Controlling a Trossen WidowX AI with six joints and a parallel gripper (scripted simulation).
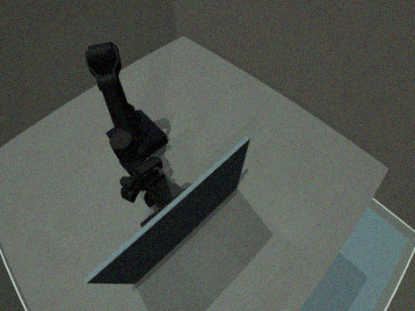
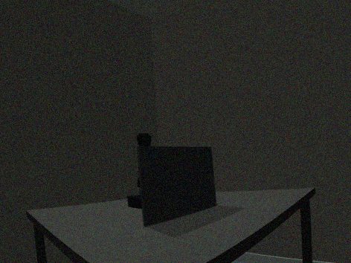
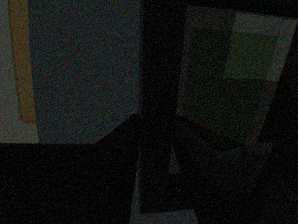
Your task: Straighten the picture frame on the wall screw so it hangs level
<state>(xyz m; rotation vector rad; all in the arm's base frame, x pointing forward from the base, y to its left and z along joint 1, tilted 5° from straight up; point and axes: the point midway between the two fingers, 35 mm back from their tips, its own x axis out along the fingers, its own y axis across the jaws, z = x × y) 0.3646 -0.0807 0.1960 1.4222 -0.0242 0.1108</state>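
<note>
My gripper tip is now 1 cm short of the picture frame, 1 cm to the left of it and 5 cm above it. From my gripper tip the other things lie so: blue-grey wall panel: 2 cm ahead, 7 cm below.
</note>
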